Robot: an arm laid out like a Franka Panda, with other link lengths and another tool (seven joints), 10 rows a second.
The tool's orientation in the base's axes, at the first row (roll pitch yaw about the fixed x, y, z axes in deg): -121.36, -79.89, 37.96
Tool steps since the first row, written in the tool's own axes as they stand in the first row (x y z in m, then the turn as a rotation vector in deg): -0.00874, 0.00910, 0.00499, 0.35, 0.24, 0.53; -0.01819, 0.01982, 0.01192, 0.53, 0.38, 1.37; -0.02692, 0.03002, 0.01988, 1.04, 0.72, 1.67; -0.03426, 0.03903, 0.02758, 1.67, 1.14, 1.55; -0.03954, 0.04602, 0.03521, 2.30, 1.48, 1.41; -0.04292, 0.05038, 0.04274, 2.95, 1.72, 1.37; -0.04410, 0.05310, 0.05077, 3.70, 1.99, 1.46; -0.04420, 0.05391, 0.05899, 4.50, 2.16, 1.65; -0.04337, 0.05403, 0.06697, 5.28, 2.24, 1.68; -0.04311, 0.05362, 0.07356, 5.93, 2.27, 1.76; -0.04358, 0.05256, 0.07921, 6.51, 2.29, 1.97
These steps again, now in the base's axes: 0.00713, 0.00496, -0.01042, 0.22, 0.59, 0.26; 0.01552, 0.01193, -0.02197, 0.28, 1.45, 0.34; 0.02337, 0.01995, -0.03282, 0.65, 1.84, 0.76; 0.03028, 0.02773, -0.04210, 1.16, 1.83, 1.33; 0.03549, 0.03545, -0.04904, 1.60, 1.80, 1.91; 0.03839, 0.04299, -0.05371, 1.93, 1.86, 2.52; 0.03993, 0.05109, -0.05601, 2.29, 2.06, 3.21; 0.03972, 0.05929, -0.05698, 2.55, 2.35, 3.96; 0.03898, 0.06728, -0.05691, 2.73, 2.47, 4.71; 0.03781, 0.07378, -0.05720, 2.84, 2.62, 5.34; 0.03602, 0.07920, -0.05802, 2.91, 2.89, 5.89
